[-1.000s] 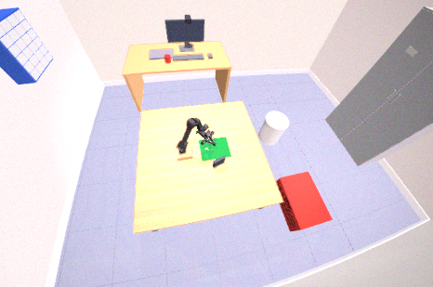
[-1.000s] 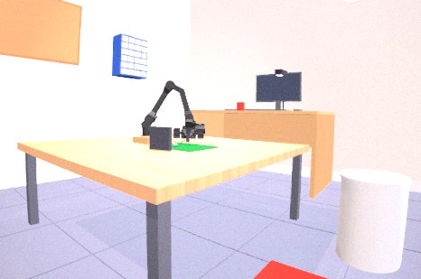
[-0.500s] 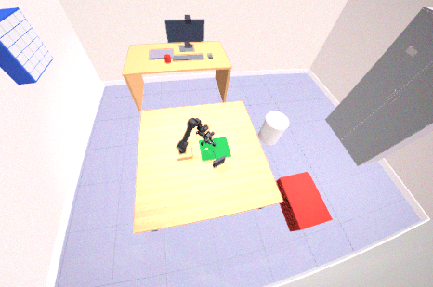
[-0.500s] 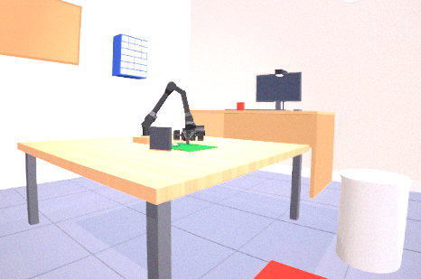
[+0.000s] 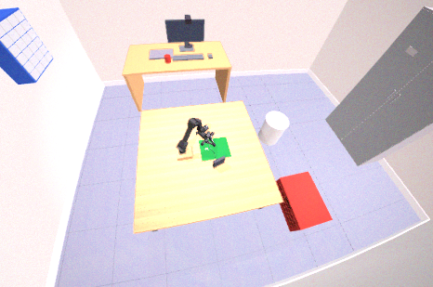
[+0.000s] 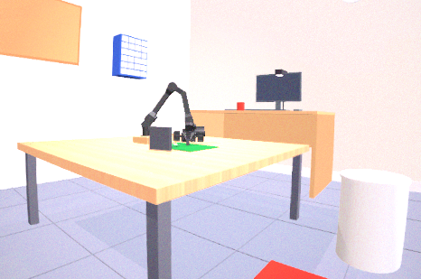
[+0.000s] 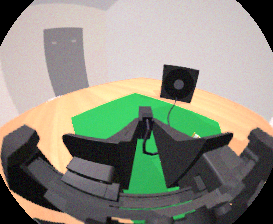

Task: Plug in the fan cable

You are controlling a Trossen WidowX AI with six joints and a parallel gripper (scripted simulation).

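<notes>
Right now my gripper tip is 1 cm above the small dark plug. Round my gripper tip: green board (3 cm to the right, 5 cm below); then dark fan (1 cm behind, 21 cm to the right, 2 cm above).
</notes>
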